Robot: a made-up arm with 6 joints. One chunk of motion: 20 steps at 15 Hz.
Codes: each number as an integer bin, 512 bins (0 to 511) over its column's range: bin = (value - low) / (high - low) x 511, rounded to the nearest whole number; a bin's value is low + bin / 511 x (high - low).
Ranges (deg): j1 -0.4..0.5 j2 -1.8..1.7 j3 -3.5..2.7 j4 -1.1..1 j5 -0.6..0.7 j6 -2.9..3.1
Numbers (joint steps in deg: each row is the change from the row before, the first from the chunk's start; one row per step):
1: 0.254 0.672 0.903 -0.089 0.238 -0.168
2: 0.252 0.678 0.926 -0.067 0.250 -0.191
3: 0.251 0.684 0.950 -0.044 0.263 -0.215
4: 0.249 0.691 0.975 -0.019 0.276 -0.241
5: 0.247 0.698 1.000 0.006 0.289 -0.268
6: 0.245 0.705 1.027 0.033 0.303 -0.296
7: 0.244 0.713 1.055 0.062 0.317 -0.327
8: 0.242 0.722 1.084 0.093 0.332 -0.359
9: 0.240 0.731 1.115 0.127 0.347 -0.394
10: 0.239 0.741 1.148 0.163 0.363 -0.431
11: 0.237 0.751 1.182 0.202 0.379 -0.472
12: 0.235 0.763 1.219 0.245 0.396 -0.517
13: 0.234 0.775 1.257 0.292 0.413 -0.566
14: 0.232 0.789 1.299 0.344 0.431 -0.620
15: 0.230 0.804 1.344 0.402 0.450 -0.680
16: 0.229 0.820 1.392 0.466 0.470 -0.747
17: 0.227 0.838 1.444 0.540 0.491 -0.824
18: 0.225 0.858 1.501 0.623 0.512 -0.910
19: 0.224 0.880 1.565 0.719 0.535 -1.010
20: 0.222 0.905 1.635 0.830 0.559 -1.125
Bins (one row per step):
1: 371 361 363 246 329 233
2: 370 362 365 251 334 231
3: 370 363 367 257 339 229
4: 368 364 369 263 344 226
5: 367 365 371 269 349 224
6: 366 366 373 276 355 222
7: 366 367 375 283 360 219
8: 365 368 378 290 366 216
9: 363 370 380 299 372 213
10: 363 371 383 307 379 210
11: 362 372 386 317 385 207
12: 361 374 389 327 392 203
13: 360 376 392 339 398 199
14: 359 378 396 351 405 194
15: 358 380 399 365 413 189
16: 357 383 403 381 421 183
17: 356 385 407 399 429 177
18: 355 388 412 419 437 169
19: 354 391 417 443 446 161
20: 353 395 423 470 456 151

